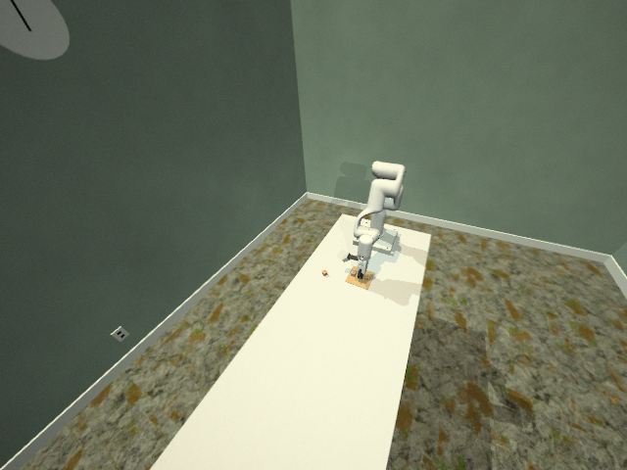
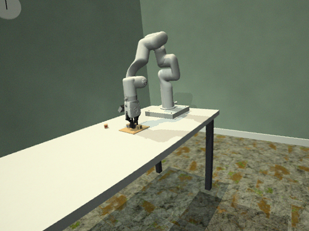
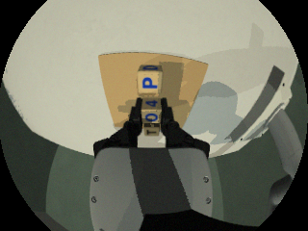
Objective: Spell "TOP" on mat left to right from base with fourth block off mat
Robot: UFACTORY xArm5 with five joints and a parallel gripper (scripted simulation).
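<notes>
Right now my hand is 3 cm above the tan mat.
</notes>
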